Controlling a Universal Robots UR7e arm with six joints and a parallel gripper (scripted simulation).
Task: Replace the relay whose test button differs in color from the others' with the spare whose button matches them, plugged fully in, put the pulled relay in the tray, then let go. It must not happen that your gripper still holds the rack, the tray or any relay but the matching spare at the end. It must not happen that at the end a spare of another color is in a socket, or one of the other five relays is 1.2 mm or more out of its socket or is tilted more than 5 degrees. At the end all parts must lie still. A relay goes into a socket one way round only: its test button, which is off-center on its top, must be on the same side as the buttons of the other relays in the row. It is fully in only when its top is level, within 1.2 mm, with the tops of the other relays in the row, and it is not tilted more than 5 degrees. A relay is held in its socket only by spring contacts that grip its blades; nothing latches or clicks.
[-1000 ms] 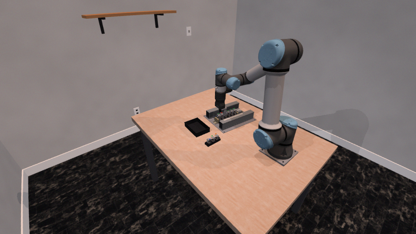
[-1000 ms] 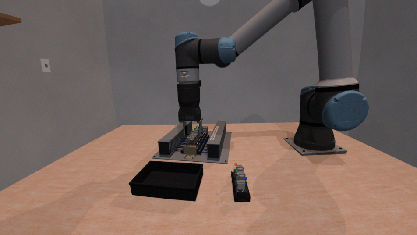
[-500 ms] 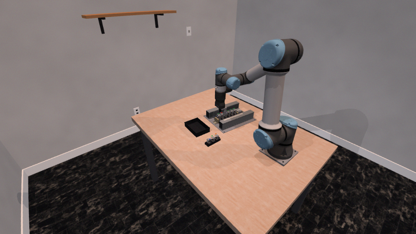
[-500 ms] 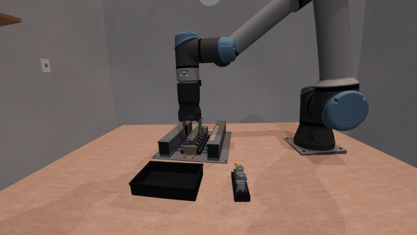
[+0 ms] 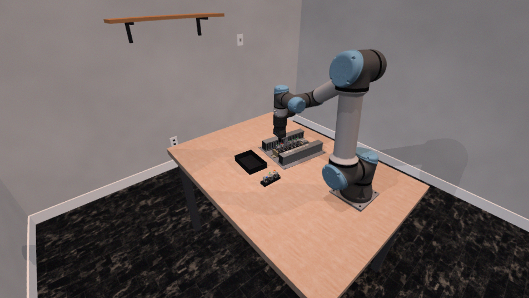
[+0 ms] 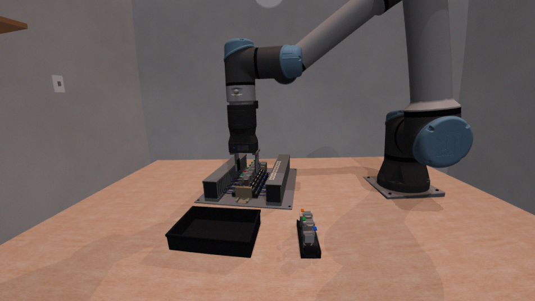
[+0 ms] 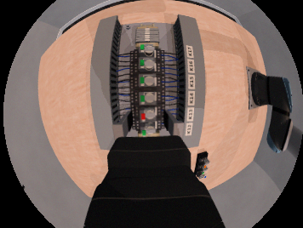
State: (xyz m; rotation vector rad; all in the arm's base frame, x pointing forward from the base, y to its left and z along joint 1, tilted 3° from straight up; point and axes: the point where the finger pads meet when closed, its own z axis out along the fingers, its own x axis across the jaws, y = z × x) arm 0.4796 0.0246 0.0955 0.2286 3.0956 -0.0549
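Right now the relay is 4 cm below my hand. Also, from my hand: black tray: 4 cm ahead, 21 cm to the left, 7 cm below.
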